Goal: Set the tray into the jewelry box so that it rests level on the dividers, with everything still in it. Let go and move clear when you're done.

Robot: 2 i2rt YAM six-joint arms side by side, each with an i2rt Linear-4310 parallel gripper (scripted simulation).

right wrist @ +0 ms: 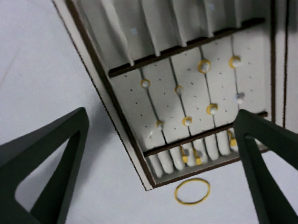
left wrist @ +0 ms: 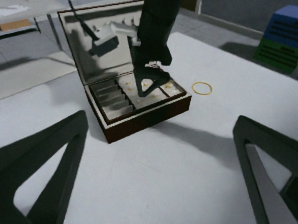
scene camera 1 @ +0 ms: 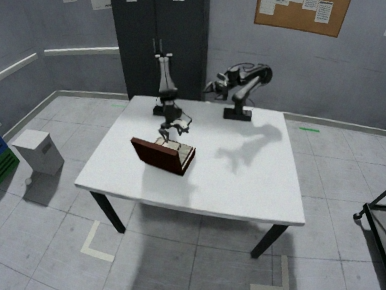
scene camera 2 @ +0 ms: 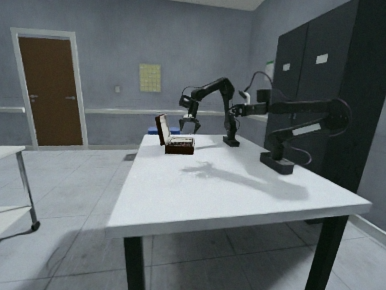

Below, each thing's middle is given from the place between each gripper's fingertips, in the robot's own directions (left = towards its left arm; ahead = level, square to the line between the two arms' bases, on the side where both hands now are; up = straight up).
I see the jewelry box [scene camera 1: 160, 156] 60 mm ahead of my right hand, 30 mm to the right of it and 10 mm below it. Also, from my right hand: tray [right wrist: 165, 50] 30 mm ahead, 20 mm to the right, 80 mm below.
The jewelry box lies 260 mm ahead of my left hand, 210 mm to the right of it and 160 mm below it. Round my left hand: tray (240 mm ahead, 200 mm to the right, 230 mm below).
